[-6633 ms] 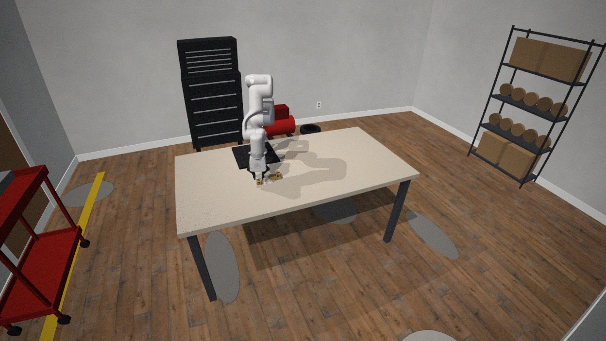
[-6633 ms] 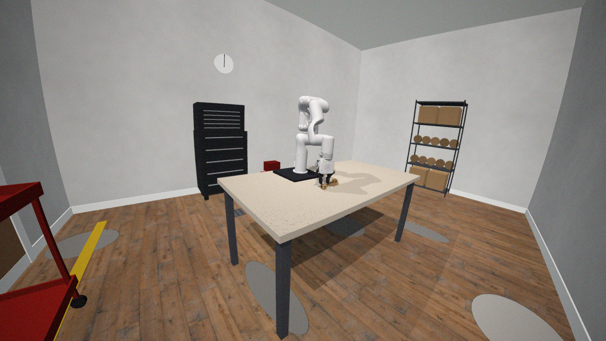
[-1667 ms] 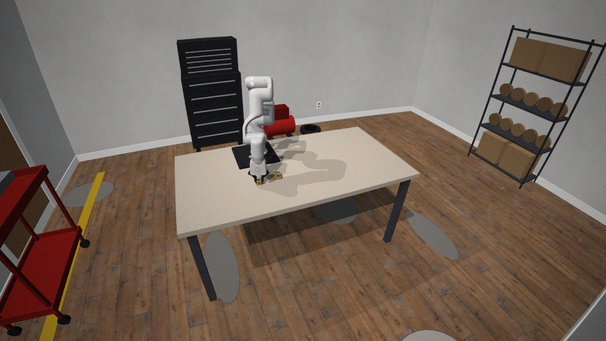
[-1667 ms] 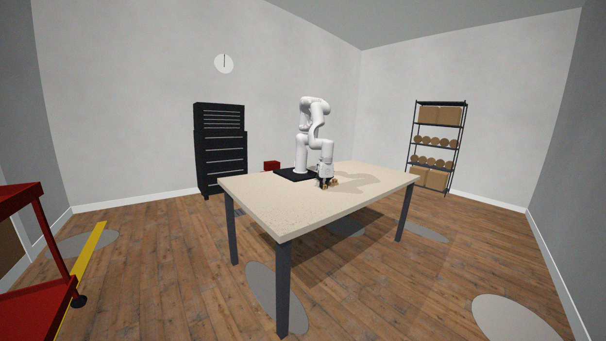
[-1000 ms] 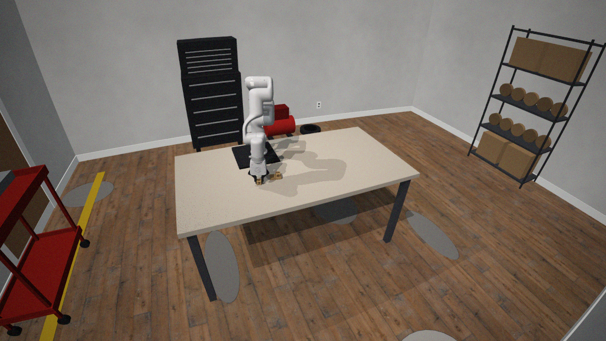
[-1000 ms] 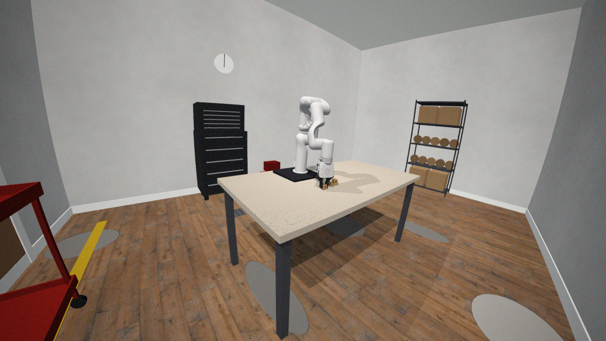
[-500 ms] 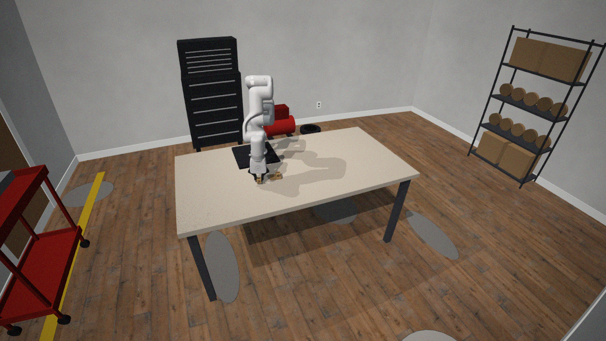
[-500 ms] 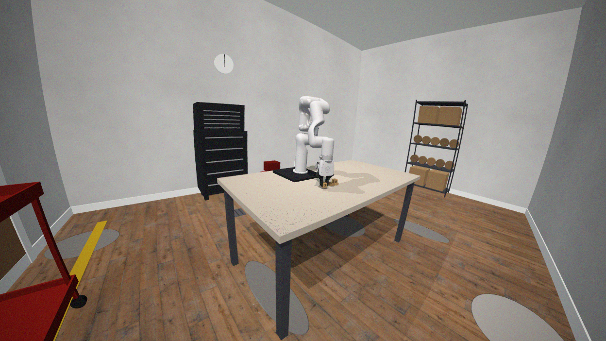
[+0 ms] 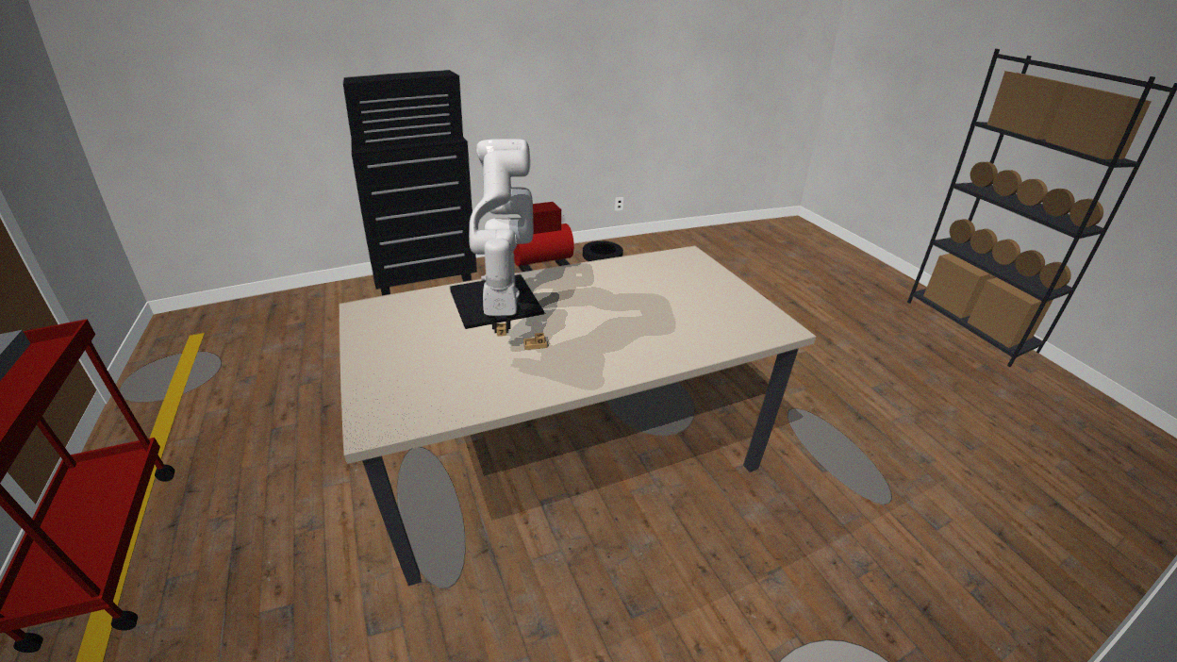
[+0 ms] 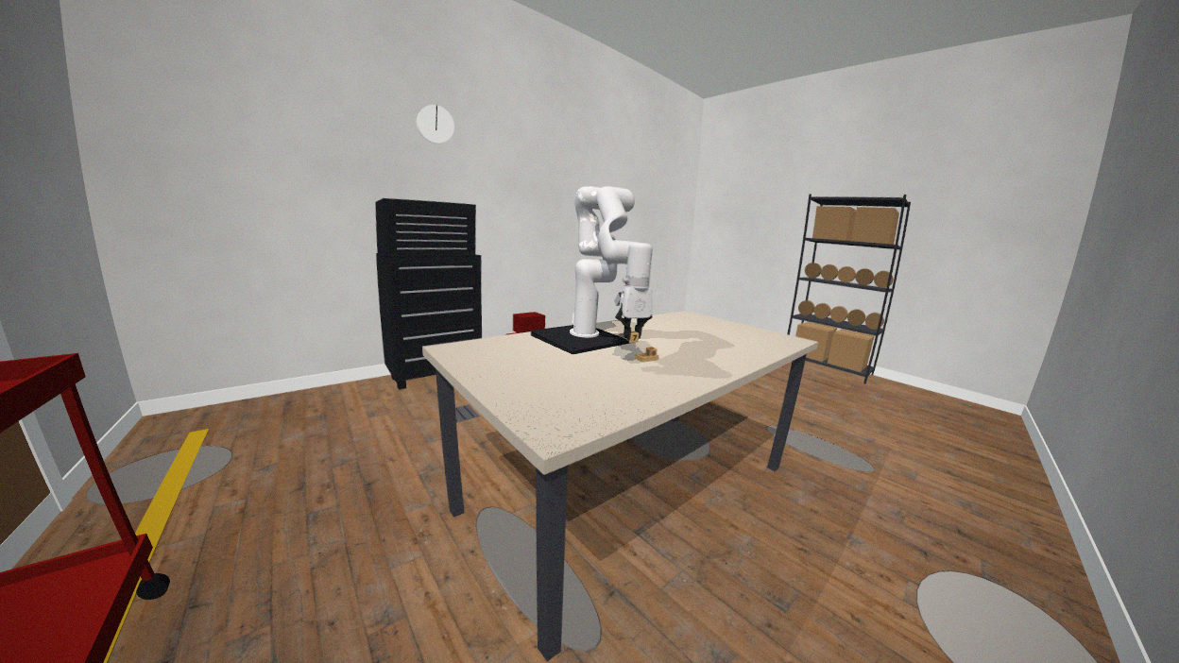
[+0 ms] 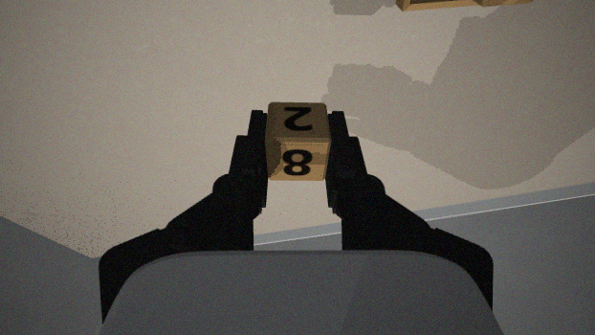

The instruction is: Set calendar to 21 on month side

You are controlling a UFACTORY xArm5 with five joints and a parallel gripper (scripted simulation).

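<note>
The wooden tray is 110 mm to the left of my hand, 110 mm below it and 40 mm behind it. Also, from my hand: wooden digit cube (10 mm below).
</note>
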